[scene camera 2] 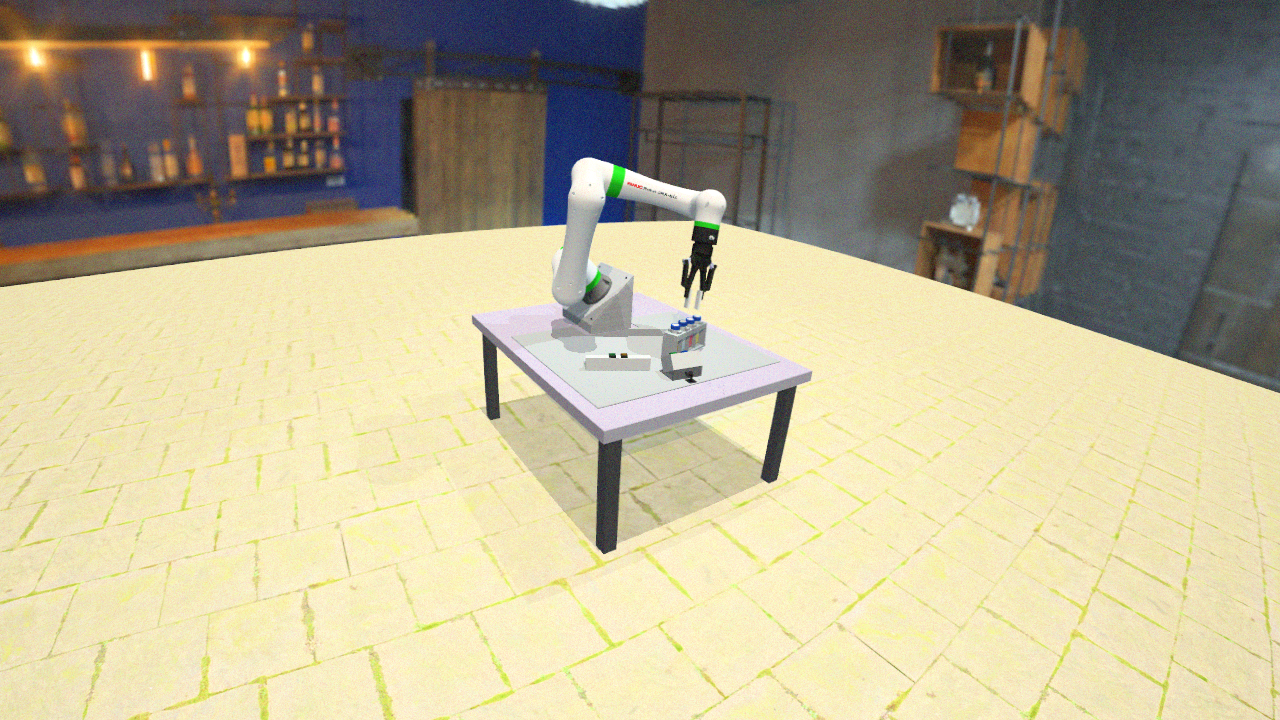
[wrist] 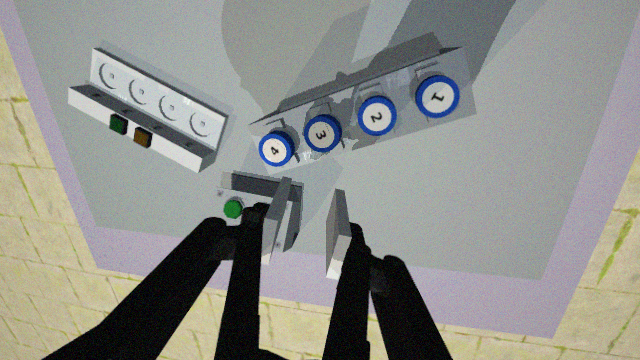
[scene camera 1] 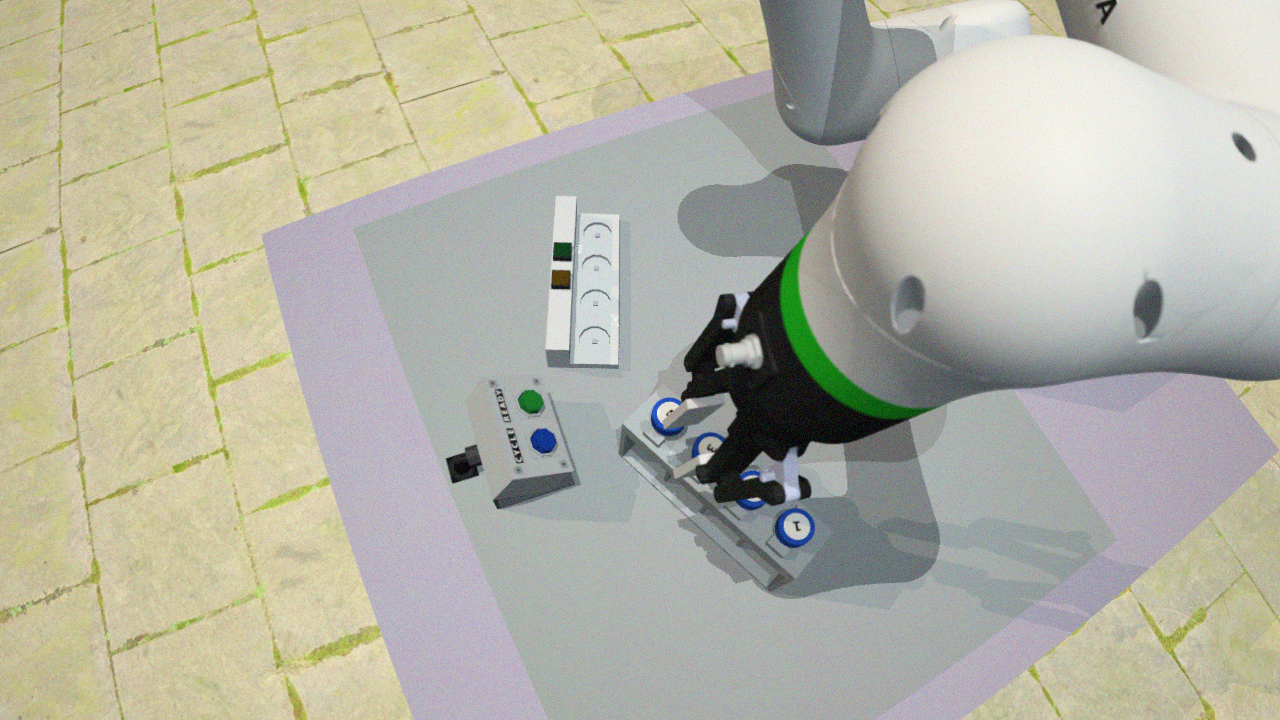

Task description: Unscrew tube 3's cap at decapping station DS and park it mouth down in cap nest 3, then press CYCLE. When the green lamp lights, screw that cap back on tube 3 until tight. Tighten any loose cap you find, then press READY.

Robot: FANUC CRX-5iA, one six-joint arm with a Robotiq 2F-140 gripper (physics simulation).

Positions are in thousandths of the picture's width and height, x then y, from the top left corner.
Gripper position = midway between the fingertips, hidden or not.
Scene:
my gripper: scene camera 2 540, 428; wrist 484, 557; scene camera 1 536, 622

